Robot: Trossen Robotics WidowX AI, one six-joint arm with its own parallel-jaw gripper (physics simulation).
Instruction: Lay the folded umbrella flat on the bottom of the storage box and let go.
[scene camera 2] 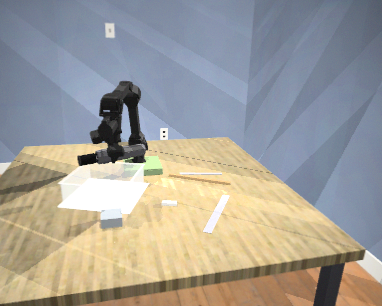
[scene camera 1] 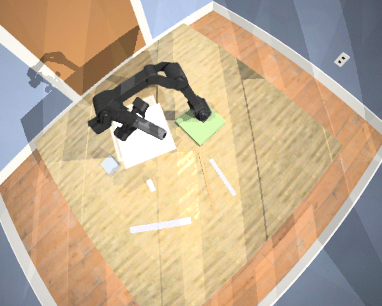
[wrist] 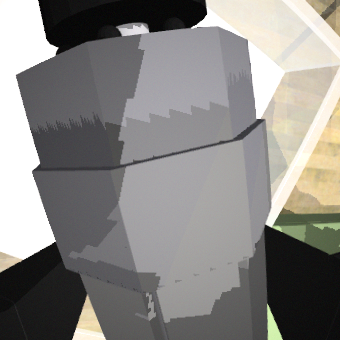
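Pixels of known places: gripper, between the fingertips: (scene camera 2: 112, 158) (scene camera 1: 140, 123) (wrist: 172, 233); arm's base, origin of its link: (scene camera 2: 138, 160) (scene camera 1: 202, 115).
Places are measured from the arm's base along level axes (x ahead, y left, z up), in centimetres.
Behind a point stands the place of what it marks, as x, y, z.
The folded umbrella (scene camera 1: 148, 127) {24.7, -9.0, 16.1} (scene camera 2: 131, 152) {26.3, -8.2, 14.0} (wrist: 185, 200) {26.3, -19.4, 16.3} is grey with a black end. It lies across between my fingers, tilted a little in the scene camera 2 view, with the black end lower. My gripper (scene camera 1: 131, 119) (scene camera 2: 114, 154) {25.0, -16.2, 11.5} (wrist: 172, 233) {25.0, -16.2, 11.5} is shut on the umbrella's middle part, with a black finger on each side in the wrist view. The storage box (scene camera 1: 147, 152) {32.8, -8.1, 1.6} (scene camera 2: 102, 197) {39.7, -22.2, 1.8} (wrist: 306, 155) {13.3, -18.0, 6.4} has a white bottom and see-through walls. The umbrella is above the box's bottom, near rim height; the exact gap is hard to tell.
A green slab (scene camera 1: 200, 131) {7.8, 4.8, 0.0} (scene camera 2: 153, 166) {10.0, 5.2, 0.0} (wrist: 317, 242) {2.4, -5.6, 0.0} lies by the arm's base, beside the box. A grey-blue block (scene camera 1: 110, 165) {50.2, -19.3, 0.3} (scene camera 2: 111, 219) {53.6, -20.7, 0.0} stands near the box. A small white block (scene camera 1: 151, 185) {43.6, 3.3, -2.1} (scene camera 2: 169, 203) {44.7, 2.8, -2.3}, white strips (scene camera 1: 160, 225) {55.0, 19.1, -3.1} (scene camera 2: 216, 214) {57.1, 17.6, -3.1} and an orange stick (scene camera 1: 207, 184) {25.9, 23.8, -2.1} lie farther out.
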